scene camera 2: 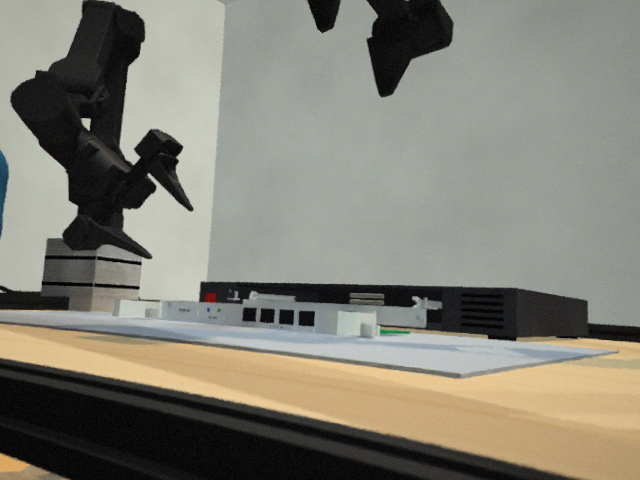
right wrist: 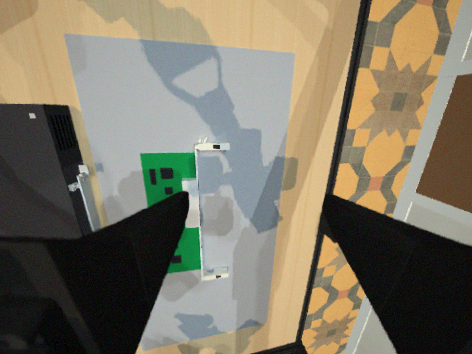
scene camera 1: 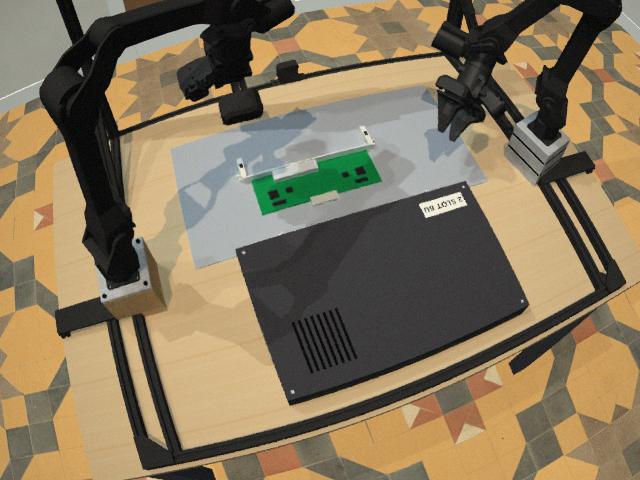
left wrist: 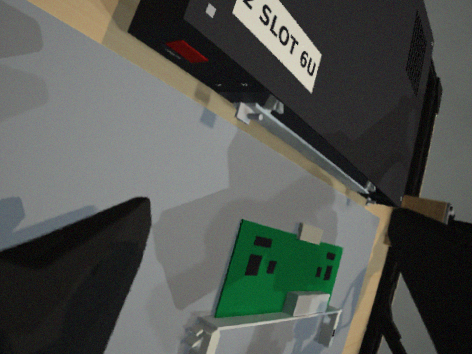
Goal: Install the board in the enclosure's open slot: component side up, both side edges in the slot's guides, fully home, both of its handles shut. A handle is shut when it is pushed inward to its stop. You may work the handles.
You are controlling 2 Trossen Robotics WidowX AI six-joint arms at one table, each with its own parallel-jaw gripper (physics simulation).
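Places are measured from the left arm's base along level axes (x ahead, y right, z down), in metres.
Pixels of known places: left gripper, fingertip midpoint: [scene camera 2: 171, 234] [scene camera 1: 446, 136] [left wrist: 272, 216]; right gripper, fingertip midpoint: [scene camera 2: 357, 65] [right wrist: 256, 199]; left arm's base at its link origin: [scene camera 1: 544, 131]; right arm's base at its link origin: [scene camera 1: 121, 268].
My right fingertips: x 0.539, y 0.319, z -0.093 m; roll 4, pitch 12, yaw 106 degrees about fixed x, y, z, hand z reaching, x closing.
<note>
For each thing: its top centre in the pictures, then the offset to it from my right fingertips. "pt": a spot on its surface instead. Level surfaces: height alone.
- enclosure at its top centre: [left wrist: 382, 41] [scene camera 2: 381, 289] [scene camera 1: 389, 275] dx -0.072, dy -0.353, dz +0.152 m
- mat at its surface level: dz +0.200 m
- red switch at a spot on its surface: [left wrist: 186, 51] [scene camera 2: 209, 297] pt dx -0.297, dy -0.281, dz +0.174 m
The board [scene camera 1: 330, 188] [scene camera 2: 395, 331] [left wrist: 285, 275] [right wrist: 190, 247] lies component side up on the grey-blue mat, outside the enclosure [scene camera 1: 382, 289] [scene camera 2: 547, 312] [left wrist: 360, 100] [right wrist: 25, 170]. Its connector edge faces the enclosure. Its two white handles [scene camera 1: 241, 167] [scene camera 1: 366, 135] stick outward from the front panel. The enclosure's open slot shows as a dark band above a fitted light panel [left wrist: 310, 150] [right wrist: 89, 205]. My right gripper [scene camera 2: 354, 63] [right wrist: 256, 199] is open and empty, high above the board; its fingertips are hidden in scene camera 1. My left gripper [scene camera 1: 448, 134] [scene camera 2: 170, 233] [left wrist: 272, 216] is open and empty, above the mat's right part.
The mat [scene camera 1: 206, 232] [scene camera 2: 465, 361] [right wrist: 110, 90] lies under the board, along the enclosure's front. A red switch [scene camera 2: 210, 297] [left wrist: 186, 51] is on the enclosure's front beside the slots. Black rails [scene camera 1: 361, 403] [right wrist: 345, 135] border the table.
</note>
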